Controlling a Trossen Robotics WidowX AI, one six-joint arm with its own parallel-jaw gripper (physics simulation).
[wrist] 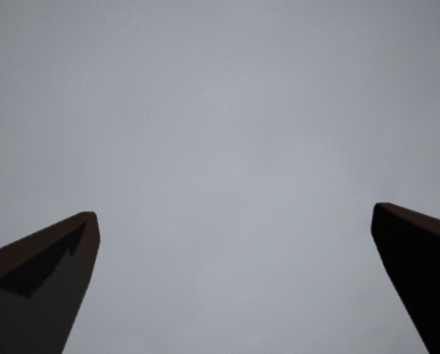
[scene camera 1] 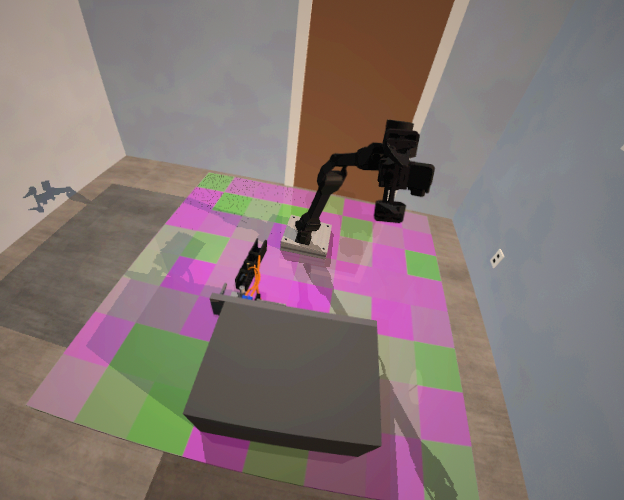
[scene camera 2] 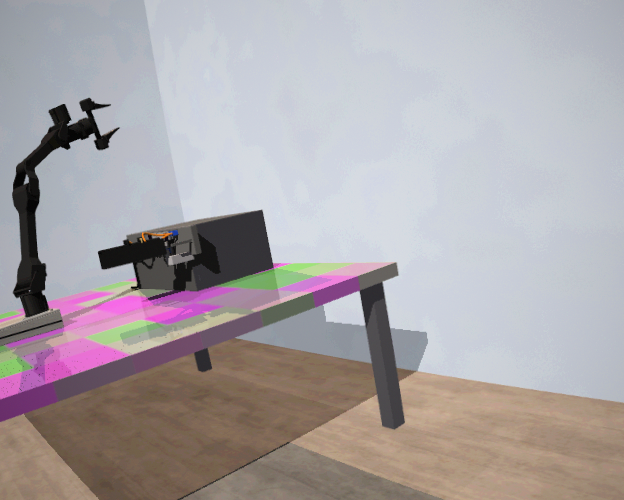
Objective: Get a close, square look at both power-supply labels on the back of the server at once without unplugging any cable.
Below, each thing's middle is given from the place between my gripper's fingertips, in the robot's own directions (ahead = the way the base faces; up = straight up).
My gripper is now 15 cm past the dark rail-like block [scene camera 2: 128, 253], 33 cm to the left of it and 47 cm above it.
